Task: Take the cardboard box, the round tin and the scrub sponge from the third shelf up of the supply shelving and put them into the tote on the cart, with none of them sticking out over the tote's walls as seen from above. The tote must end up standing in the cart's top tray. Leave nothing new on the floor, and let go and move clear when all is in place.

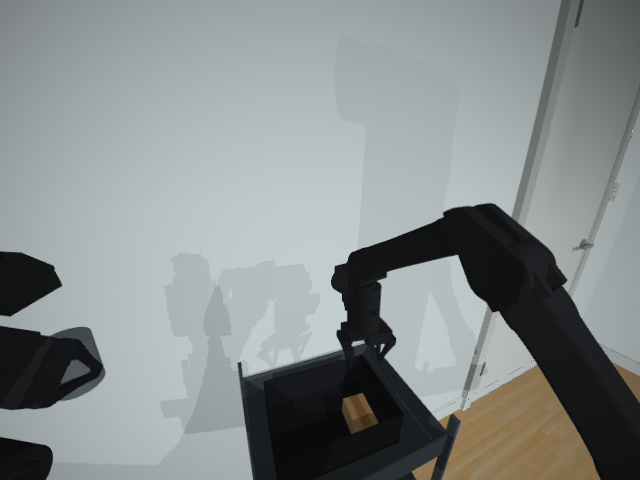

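Observation:
The cardboard box (359, 413), light brown with a darker tape strip, lies inside the black tote (369, 445), near its right wall. The tote stands in the top tray of the dark grey cart (260, 439). My right gripper (365, 356) is open and empty, pointing down above the back right part of the tote, apart from the box. My left gripper (96, 365) is at the far left, outside the cart, shut on a blue-grey round tin (83, 335); one finger covers part of it. The scrub sponge and the supply shelving do not show. The tote's left inside is very dark.
A pale wall with robot shadows stands behind the cart. A door (573, 217) with a handle is at the right, above a wooden floor (509, 413). Cart corner posts (447, 441) rise above the tray rim. My right arm spans the right side.

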